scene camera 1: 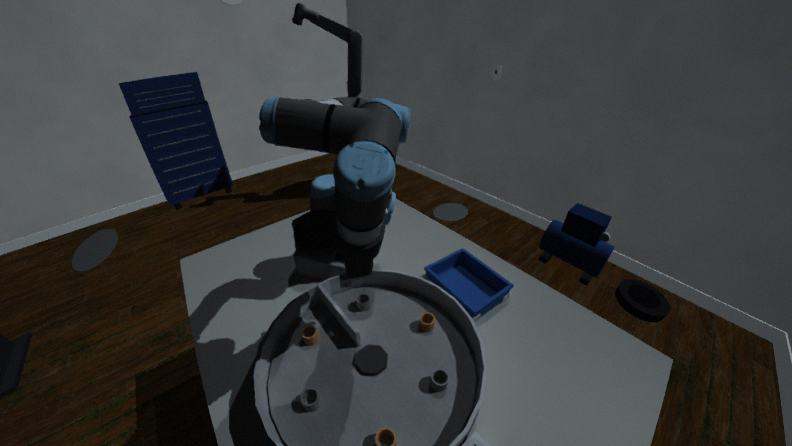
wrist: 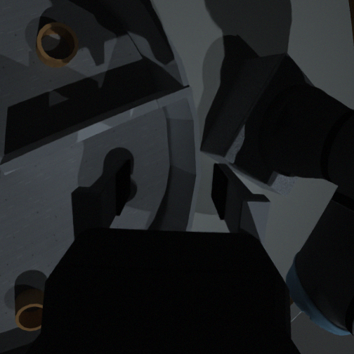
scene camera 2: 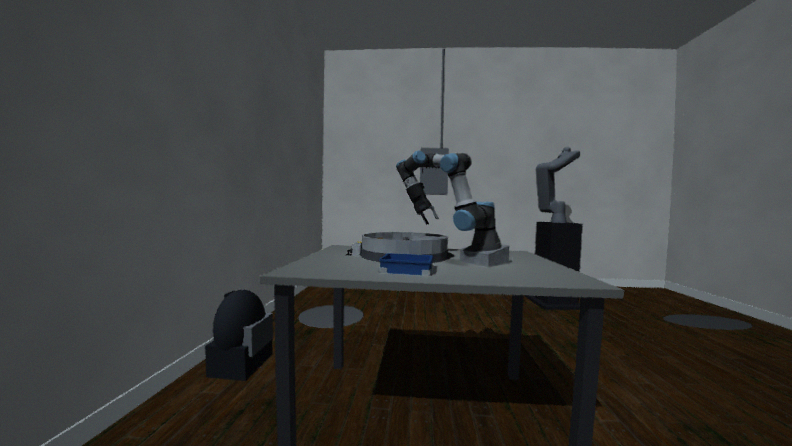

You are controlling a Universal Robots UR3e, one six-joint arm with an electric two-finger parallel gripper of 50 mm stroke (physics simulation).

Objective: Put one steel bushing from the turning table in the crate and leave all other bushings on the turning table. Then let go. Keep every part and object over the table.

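Where they show: gripper, fingertip midpoint: [scene camera 1: 343, 271] [scene camera 2: 432, 221]; arm's base, origin of the base link: [scene camera 2: 486, 247].
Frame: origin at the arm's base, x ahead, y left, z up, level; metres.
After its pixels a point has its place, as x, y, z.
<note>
The round turning table [scene camera 1: 390, 401] @(0.449, -0.170, -0.016) [scene camera 2: 404, 245] @(0.375, 0.069, 0.010) [wrist: 45, 225] has a raised rim and carries upright bushings. Three are grey steel: one at the back [scene camera 1: 363, 306] @(0.262, -0.073, 0.000) near the arm, one at the right [scene camera 1: 439, 386] @(0.497, -0.097, 0.005) and one at the front left [scene camera 1: 314, 406] @(0.371, -0.273, 0.000). Three are copper-coloured [scene camera 1: 426, 327] @(0.398, -0.015, -0.001) [scene camera 1: 310, 340] @(0.256, -0.209, 0.001) [scene camera 1: 385, 443] @(0.491, -0.222, -0.016). The blue crate [scene camera 1: 493, 303] @(0.458, 0.182, -0.047) [scene camera 2: 407, 268] @(0.371, 0.264, -0.048) stands beside the turning table and looks empty. My gripper [scene camera 2: 431, 221] @(0.237, -0.095, 0.107) [wrist: 171, 178] is open and empty, tilted, above the turning table's rim. In the wrist view its left finger hides most of a grey round part. Scene camera 1 hides the fingertips.
A straight upright divider [scene camera 1: 335, 316] @(0.236, -0.134, -0.005) [wrist: 135, 112] runs from the rim inward, between the back steel bushing and a copper one. A dark hub [scene camera 1: 370, 360] @(0.368, -0.145, -0.008) is at the centre. The arm's base [scene camera 2: 484, 255] @(0.037, 0.092, -0.024) stands close behind the rim. A small white object [scene camera 2: 355, 249] @(0.607, -0.112, -0.038) stands beside the turning table.
</note>
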